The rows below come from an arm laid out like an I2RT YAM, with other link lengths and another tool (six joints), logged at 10 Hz.
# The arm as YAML. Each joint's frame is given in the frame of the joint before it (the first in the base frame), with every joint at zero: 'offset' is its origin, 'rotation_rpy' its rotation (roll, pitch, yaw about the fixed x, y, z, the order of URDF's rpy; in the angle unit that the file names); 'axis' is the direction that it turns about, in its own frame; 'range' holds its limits. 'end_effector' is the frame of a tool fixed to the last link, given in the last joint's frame.
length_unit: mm
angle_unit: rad
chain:
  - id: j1
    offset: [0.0, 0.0, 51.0]
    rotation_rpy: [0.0, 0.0, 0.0]
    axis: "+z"
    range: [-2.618, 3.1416]
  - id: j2
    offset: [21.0, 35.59, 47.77]
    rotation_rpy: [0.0, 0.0, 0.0]
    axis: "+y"
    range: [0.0, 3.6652]
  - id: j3
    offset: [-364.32, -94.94, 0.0]
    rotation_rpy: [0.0, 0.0, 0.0]
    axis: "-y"
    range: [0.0, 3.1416]
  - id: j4
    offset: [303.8, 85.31, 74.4]
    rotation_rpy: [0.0, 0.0, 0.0]
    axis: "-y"
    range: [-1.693, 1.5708]
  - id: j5
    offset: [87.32, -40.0, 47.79]
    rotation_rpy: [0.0, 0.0, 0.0]
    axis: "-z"
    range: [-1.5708, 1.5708]
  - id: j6
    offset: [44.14, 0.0, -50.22]
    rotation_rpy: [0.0, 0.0, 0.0]
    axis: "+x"
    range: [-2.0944, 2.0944]
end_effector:
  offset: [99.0, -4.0, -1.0]
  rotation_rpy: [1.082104, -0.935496, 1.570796]
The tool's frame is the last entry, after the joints.
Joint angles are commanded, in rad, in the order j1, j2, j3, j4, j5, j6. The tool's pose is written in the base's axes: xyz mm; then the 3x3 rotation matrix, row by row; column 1 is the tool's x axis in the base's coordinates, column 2 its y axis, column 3 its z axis. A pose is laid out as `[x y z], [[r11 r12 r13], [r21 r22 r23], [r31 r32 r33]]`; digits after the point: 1 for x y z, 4 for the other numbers.
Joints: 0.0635 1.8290 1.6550 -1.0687 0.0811 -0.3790
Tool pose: [499.2 2.0 253.7], [[0.4674 0.5728 0.6734], [0.8778 -0.3913 -0.2765], [0.1051 0.7203 -0.6856]]
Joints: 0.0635 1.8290 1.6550 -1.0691 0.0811 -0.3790
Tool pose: [499.1 2.0 253.7], [[0.4675 0.5730 0.6731], [0.8778 -0.3912 -0.2765], [0.1049 0.7201 -0.6859]]
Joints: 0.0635 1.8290 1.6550 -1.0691 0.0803 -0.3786
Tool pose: [499.1 2.1 253.6], [[0.4676 0.5730 0.6731], [0.8776 -0.3920 -0.2760], [0.1057 0.7197 -0.6862]]
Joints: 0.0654 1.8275 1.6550 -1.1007 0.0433 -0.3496
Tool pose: [491.7 7.8 251.7], [[0.4837 0.5890 0.6474], [0.8659 -0.4299 -0.2558], [0.1277 0.6843 -0.7179]]
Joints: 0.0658 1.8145 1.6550 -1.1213 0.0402 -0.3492
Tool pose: [485.1 8.0 256.4], [[0.4839 0.5947 0.6421], [0.8660 -0.4311 -0.2534], [0.1261 0.6786 -0.7236]]
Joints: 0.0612 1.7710 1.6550 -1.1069 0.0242 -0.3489
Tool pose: [480.9 7.8 277.3], [[0.4753 0.5555 0.6823], [0.8633 -0.4441 -0.2399], [0.1698 0.7030 -0.6906]]
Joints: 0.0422 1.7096 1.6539 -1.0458 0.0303 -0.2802
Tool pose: [481.5 -2.2 310.6], [[0.5204 0.4265 0.7397], [0.8152 -0.5061 -0.2818], [0.2542 0.7497 -0.6111]]
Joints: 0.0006 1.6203 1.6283 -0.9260 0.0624 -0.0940
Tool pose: [479.5 -26.7 355.0], [[0.6172 0.1582 0.7708], [0.6654 -0.6277 -0.4040], [0.4199 0.7622 -0.4927]]
